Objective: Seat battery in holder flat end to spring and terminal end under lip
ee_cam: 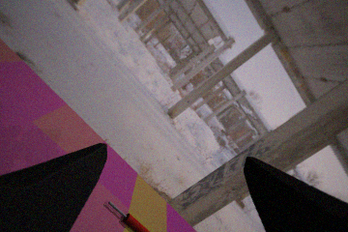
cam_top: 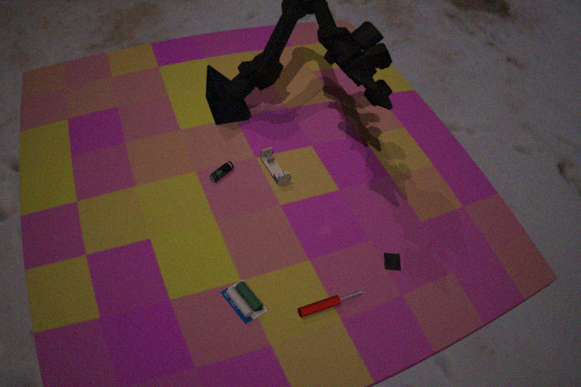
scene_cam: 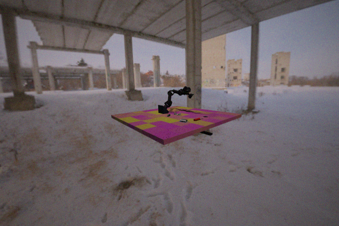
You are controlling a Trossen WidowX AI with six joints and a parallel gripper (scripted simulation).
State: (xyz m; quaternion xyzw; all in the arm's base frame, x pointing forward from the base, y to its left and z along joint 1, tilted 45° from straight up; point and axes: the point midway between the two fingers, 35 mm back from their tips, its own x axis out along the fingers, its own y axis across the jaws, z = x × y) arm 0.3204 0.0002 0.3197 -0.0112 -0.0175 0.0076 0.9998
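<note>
The battery is 11 cm behind my gripper tip, 31 cm to the right of it and 29 cm below it. Round my gripper tip: red-handled screwdriver: 29 cm ahead, 17 cm to the right, 29 cm below; then small black square: 23 cm ahead, 30 cm below.
</note>
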